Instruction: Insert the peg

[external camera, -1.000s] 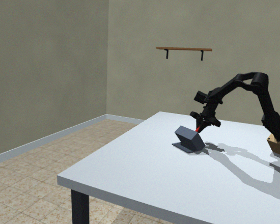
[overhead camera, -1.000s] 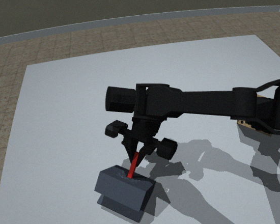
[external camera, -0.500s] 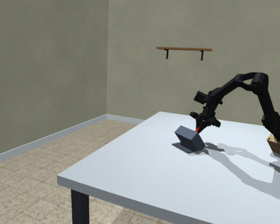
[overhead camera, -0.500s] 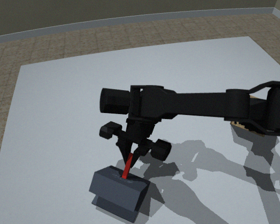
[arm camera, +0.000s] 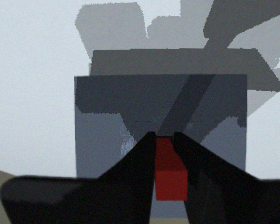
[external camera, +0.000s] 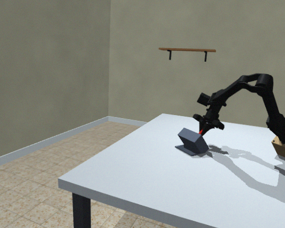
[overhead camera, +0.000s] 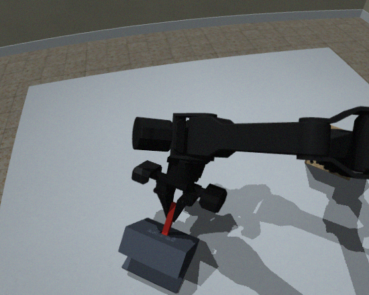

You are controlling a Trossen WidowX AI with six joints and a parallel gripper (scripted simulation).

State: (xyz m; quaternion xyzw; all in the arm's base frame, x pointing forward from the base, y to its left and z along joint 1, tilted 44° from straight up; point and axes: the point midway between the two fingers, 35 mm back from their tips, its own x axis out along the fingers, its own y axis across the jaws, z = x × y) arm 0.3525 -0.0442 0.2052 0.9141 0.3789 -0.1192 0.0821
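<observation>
The red peg lies 10 mm ahead of my hand, 20 mm to the left of it and 20 mm below it. Round my hand: flat base plate 50 mm ahead, 70 mm to the left, 100 mm below.
</observation>
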